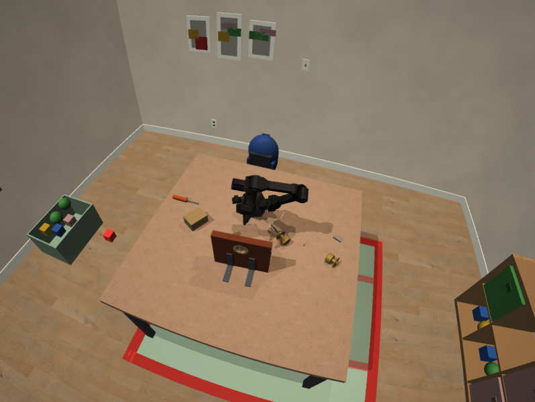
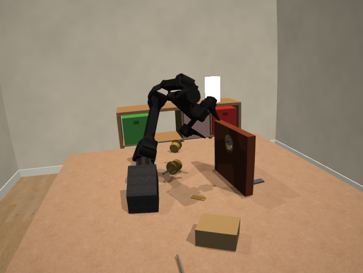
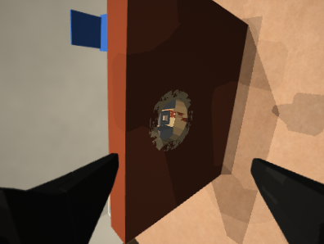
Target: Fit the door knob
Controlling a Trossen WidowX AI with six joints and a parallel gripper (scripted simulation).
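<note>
My hand is 110 mm short of the dark red wooden door panel, 20 mm to the right of it and 120 mm above it. Round my hand: screwdriver 160 mm behind, 510 mm to the right, 260 mm below; then tan box 40 mm behind, 360 mm to the right, 240 mm below; then flat plate 60 mm behind, 90 mm to the right, 270 mm below.
</note>
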